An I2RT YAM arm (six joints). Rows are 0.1 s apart.
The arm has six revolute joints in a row. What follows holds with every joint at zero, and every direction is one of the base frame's.
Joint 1 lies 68.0 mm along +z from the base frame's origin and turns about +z.
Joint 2 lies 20.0 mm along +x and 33.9 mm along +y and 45.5 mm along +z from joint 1 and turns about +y.
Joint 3 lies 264.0 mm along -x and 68.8 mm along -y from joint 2 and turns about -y.
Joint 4 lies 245.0 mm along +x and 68.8 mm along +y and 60.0 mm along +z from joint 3 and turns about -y.
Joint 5 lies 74.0 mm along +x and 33.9 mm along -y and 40.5 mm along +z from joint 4 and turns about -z.
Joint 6 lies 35.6 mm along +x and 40.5 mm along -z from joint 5 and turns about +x.
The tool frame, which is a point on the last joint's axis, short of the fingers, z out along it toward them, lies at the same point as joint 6; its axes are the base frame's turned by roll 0.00, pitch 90.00 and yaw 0.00 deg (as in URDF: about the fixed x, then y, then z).
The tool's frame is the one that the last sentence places.
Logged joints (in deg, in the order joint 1, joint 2, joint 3, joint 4, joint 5, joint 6), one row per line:
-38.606, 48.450, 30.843, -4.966, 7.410, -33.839
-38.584, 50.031, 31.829, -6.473, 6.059, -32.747
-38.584, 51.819, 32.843, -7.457, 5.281, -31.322
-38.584, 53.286, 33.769, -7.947, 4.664, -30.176
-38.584, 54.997, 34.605, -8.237, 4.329, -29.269
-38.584, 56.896, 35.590, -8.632, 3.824, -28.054
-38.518, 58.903, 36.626, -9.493, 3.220, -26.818
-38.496, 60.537, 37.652, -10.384, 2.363, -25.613
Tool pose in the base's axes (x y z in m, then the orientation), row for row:
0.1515, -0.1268, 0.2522, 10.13, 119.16, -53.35
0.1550, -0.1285, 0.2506, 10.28, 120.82, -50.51
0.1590, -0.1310, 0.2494, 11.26, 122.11, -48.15
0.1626, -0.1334, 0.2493, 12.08, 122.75, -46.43
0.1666, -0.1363, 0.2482, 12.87, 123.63, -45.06
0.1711, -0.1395, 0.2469, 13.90, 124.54, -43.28
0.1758, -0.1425, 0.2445, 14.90, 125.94, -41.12
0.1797, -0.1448, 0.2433, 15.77, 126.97, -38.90
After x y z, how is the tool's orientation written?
As a rotation vector, in degrees.
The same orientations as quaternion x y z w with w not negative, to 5 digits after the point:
0.07038, 0.82787, -0.37065, 0.41509
0.07131, 0.83815, -0.35040, 0.41186
0.07800, 0.84590, -0.33355, 0.40879
0.08367, 0.85018, -0.32158, 0.40839
0.08900, 0.85494, -0.31161, 0.40503
0.09599, 0.86008, -0.29889, 0.40213
0.10262, 0.86735, -0.28319, 0.39620
0.10844, 0.87310, -0.26749, 0.39291

